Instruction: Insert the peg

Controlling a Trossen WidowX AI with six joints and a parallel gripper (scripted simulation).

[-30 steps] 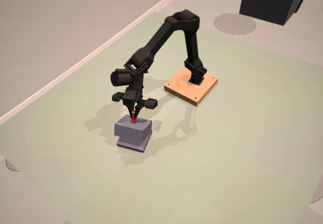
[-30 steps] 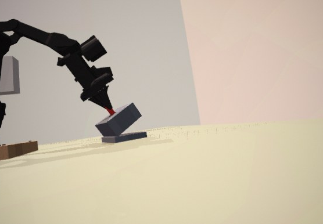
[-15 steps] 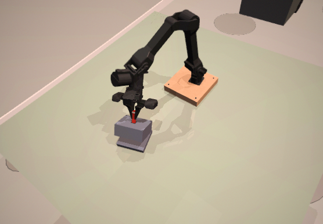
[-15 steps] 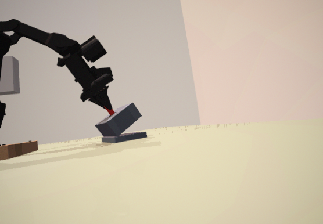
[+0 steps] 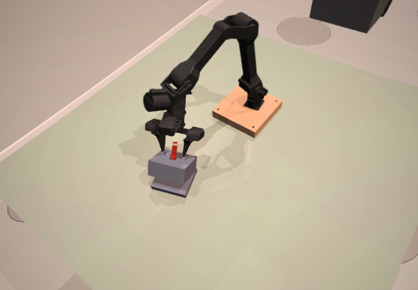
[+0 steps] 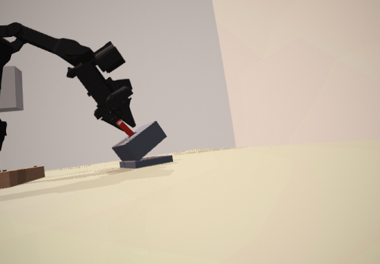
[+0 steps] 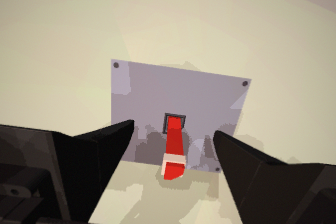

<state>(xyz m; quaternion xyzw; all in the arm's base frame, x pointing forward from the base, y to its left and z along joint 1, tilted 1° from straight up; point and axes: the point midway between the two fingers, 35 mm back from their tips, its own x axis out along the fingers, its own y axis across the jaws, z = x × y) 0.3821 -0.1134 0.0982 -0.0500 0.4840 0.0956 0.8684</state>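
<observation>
Now: the red peg 2 cm behind my gripper tip and 1 cm above it. Also, from my gripper tip: grey base plate (3 cm ahead, 1 cm to the left, 10 cm below); grey sloped panel (2 cm ahead, 4 cm below).
</observation>
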